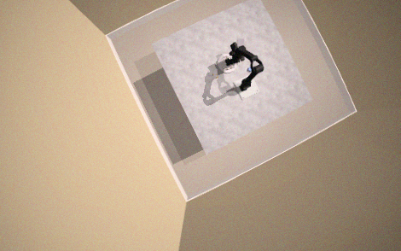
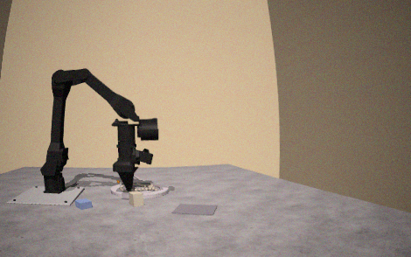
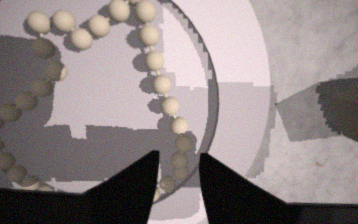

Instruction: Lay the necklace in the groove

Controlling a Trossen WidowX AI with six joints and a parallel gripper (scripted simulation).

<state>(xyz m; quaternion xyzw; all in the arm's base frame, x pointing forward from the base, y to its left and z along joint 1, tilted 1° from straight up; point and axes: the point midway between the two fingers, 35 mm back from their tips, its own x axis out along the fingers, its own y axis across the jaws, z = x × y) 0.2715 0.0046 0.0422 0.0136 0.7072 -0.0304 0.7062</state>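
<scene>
Now: the round bead board 30 mm ahead of my gripper tip, 50 mm to the left of it and 10 mm below it. Round my gripper tip: flat grey plate: 180 mm ahead, 180 mm to the right, 10 mm below; then cream cube: 30 mm ahead, 120 mm to the right; then blue block: 120 mm behind, 150 mm to the right, 10 mm below.
</scene>
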